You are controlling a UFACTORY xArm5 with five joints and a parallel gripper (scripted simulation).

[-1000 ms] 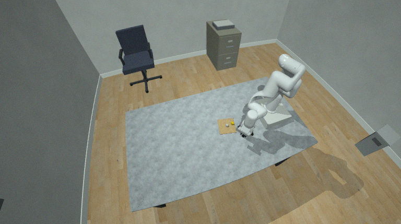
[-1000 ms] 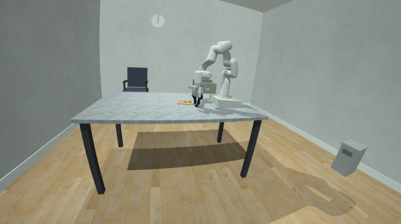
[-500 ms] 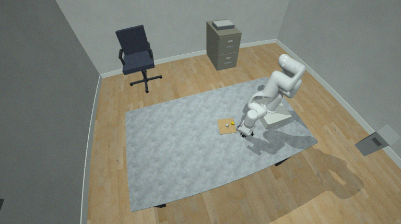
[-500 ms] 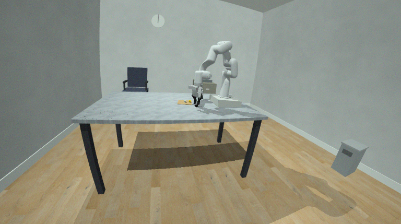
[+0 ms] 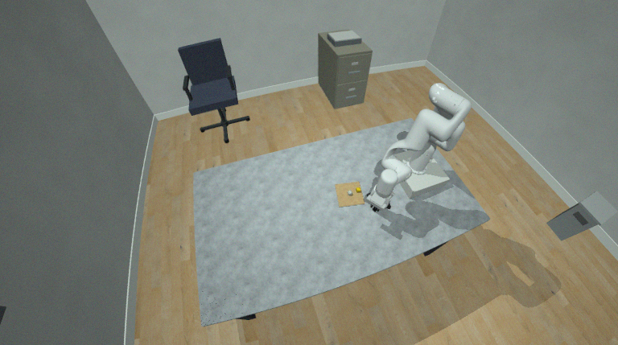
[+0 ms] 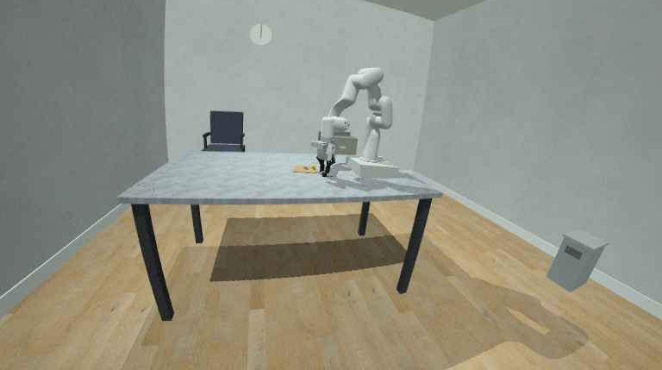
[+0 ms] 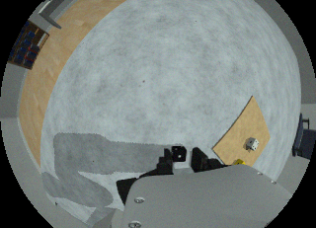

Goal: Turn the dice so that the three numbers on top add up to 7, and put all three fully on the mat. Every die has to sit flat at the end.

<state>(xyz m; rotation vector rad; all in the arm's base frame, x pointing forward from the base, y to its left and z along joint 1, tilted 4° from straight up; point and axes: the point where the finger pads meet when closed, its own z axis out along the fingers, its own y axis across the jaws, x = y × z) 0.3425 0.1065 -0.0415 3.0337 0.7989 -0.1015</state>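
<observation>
Right now my hand is 4 cm above the black die. Round my hand: white die: 8 cm ahead, 14 cm to the right, 3 cm below; yellow die: 3 cm ahead, 14 cm to the right, 3 cm below; tan mat: 8 cm ahead, 14 cm to the right, 4 cm below.
</observation>
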